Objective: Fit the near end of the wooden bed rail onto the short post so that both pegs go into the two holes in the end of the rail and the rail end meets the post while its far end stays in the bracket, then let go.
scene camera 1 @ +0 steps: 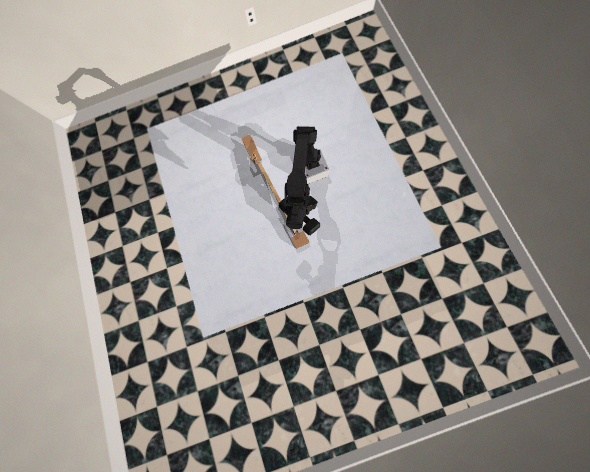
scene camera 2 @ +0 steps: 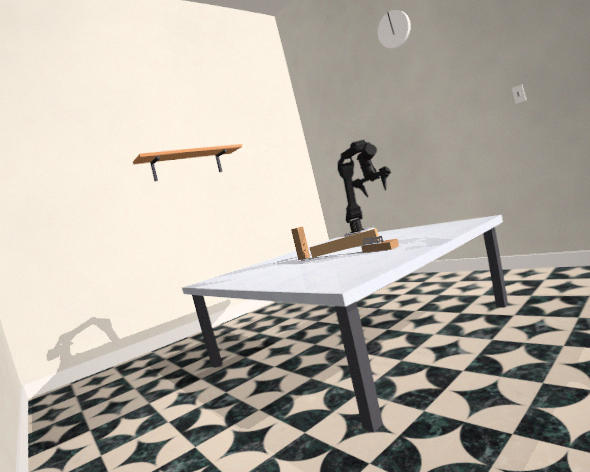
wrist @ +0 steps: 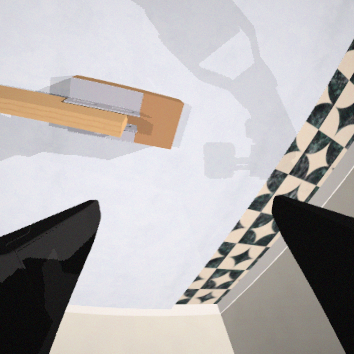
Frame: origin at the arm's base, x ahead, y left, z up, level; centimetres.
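Seen in the pictures: gripper, fingertip midpoint: (scene camera 2: 376, 193) (wrist: 187, 206); arm's base, link origin: (scene camera 1: 312, 162) (scene camera 2: 357, 231).
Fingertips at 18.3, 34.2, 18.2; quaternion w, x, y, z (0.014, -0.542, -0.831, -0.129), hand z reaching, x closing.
Observation:
Offsets run from my fingertips to a thing's top centre, as dx, dy, dz. "pt": to the spot under its first point. Level surfaces: height alone.
The wooden bed rail (scene camera 1: 270, 185) (scene camera 2: 345, 243) (wrist: 55, 111) runs between the short post @(pt +9.9, -50.5, -10.0) (scene camera 1: 249, 146) (scene camera 2: 300, 243) and the bracket (scene camera 2: 372, 240) (wrist: 107, 95). The post stands upright; the rail's end there is low, close beside it, with a narrow gap in scene camera 2. Pegs and holes are too small to tell. The rail's other end lies at the grey bracket on a flat wooden block @(+2.5, -3.0, -22.7) (scene camera 1: 300, 241) (scene camera 2: 384, 245) (wrist: 162, 121), and looks raised. My gripper (scene camera 1: 304, 226) (scene camera 2: 376, 192) (wrist: 187, 206) is open and empty, high above the table near the bracket end.
The white table @(dz -26.2) (scene camera 1: 375, 200) (scene camera 2: 250, 285) (wrist: 150, 260) bears all parts. The arm's base (scene camera 1: 318, 174) stands beside the rail, on the side away from the wall shadow. A wall shelf (scene camera 2: 187, 153) hangs well away from the table.

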